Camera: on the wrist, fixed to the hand. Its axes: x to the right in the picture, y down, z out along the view.
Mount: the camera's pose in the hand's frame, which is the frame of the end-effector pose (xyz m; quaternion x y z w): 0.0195 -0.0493 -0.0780 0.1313 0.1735 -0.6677 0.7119
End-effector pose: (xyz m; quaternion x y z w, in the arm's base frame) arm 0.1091 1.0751 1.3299 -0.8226 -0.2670 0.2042 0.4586
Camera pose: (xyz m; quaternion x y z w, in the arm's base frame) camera 0.1571 1.0585 1.4094 -0.3826 -0.6330 -0.2685 0.6172
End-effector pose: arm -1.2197 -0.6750 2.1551 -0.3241 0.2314 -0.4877 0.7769
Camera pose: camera -1.2942 -0.7299 2.1369 -0.1986 0.0191 -0.9526 0.2298
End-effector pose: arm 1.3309 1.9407 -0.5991 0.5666 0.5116 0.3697 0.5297
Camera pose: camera 1.2506 1.9728 -0.6368 0.0672 0.8830 -0.0594 0.4608
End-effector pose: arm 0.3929 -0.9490 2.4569 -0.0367 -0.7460 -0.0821 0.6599
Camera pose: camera 0.4587 -1.0119 2.4816 0.5729 -0.4519 -0.4075 0.5492
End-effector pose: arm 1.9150 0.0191 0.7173 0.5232 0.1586 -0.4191 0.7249
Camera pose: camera 1.9048 0.0750 0.6420 0.4345 0.5330 -0.7124 0.1400
